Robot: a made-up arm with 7 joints. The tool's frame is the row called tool. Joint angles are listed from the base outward.
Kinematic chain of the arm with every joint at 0, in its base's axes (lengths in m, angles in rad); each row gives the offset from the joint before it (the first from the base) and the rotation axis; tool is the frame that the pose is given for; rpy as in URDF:
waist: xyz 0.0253 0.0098 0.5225 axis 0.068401 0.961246 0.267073
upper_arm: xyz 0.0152 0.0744 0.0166 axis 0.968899 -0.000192 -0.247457
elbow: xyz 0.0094 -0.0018 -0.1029 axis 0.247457 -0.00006 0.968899
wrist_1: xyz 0.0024 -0.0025 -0.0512 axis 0.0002 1 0.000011
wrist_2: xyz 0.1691 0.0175 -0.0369 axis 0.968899 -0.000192 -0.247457
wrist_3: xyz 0.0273 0.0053 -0.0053 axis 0.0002 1 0.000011
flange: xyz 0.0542 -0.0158 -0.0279 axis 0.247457 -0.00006 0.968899
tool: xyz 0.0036 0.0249 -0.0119 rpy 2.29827 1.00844 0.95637
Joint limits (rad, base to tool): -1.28..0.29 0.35..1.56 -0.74..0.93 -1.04..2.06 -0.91..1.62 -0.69..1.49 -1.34..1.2
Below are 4 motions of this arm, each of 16 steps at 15 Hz.
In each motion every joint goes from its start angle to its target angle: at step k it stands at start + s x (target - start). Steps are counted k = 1, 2, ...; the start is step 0. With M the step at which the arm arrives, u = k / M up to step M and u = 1 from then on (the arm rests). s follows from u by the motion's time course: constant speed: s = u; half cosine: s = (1 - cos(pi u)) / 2; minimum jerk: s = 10 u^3 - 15 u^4 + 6 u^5.
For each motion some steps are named. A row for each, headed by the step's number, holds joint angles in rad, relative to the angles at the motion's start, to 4 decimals.
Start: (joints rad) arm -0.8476 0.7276 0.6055 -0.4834 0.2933 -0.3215 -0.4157
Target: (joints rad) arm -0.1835 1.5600 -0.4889 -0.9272 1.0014 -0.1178 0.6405
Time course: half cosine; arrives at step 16
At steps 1, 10, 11, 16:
1: 0.0064 0.0080 -0.0105 -0.0043 0.0068 0.0020 0.0101
10: 0.4591 0.5755 -0.7566 -0.3068 0.4895 0.1408 0.7302
11: 0.5165 0.6474 -0.8512 -0.3452 0.5507 0.1584 0.8215
16: 0.6641 0.8324 -1.0944 -0.4438 0.7081 0.2037 1.0562

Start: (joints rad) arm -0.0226 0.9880 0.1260 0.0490 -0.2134 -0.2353 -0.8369
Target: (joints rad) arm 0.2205 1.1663 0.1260 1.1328 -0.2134 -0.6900 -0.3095
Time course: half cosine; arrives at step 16
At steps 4, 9, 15, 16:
4: 0.0356 0.0261 0.0000 0.1587 0.0000 -0.0666 0.0772
9: 0.1453 0.1065 0.0000 0.6476 0.0000 -0.2717 0.3151
15: 0.2408 0.1766 0.0000 1.0734 0.0000 -0.4503 0.5223
16: 0.2431 0.1783 0.0000 1.0838 0.0000 -0.4547 0.5274

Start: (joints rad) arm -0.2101 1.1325 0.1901 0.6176 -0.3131 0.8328 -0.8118
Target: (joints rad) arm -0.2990 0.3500 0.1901 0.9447 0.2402 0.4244 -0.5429
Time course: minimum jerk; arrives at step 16
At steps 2, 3, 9, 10, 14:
2: -0.0014 -0.0126 0.0000 0.0053 0.0089 -0.0066 0.0043
3: -0.0043 -0.0382 0.0000 0.0160 0.0270 -0.0199 0.0131
9: -0.0548 -0.4820 0.0000 0.2015 0.3408 -0.2516 0.1656
10: -0.0644 -0.5672 0.0000 0.2371 0.4010 -0.2960 0.1949
14: -0.0875 -0.7699 0.0000 0.3218 0.5444 -0.4018 0.2646

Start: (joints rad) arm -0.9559 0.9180 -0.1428 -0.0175 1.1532 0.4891 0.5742
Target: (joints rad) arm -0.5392 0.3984 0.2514 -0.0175 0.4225 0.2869 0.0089
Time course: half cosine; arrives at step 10
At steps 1, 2, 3, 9, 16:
1: 0.0102 -0.0127 0.0096 0.0000 -0.0179 -0.0049 -0.0138
2: 0.0398 -0.0496 0.0376 0.0000 -0.0698 -0.0193 -0.0540
3: 0.0859 -0.1071 0.0812 0.0000 -0.1506 -0.0417 -0.1165
9: 0.4065 -0.5069 0.3846 0.0000 -0.7128 -0.1973 -0.5515
16: 0.4167 -0.5196 0.3942 0.0000 -0.7307 -0.2022 -0.5653

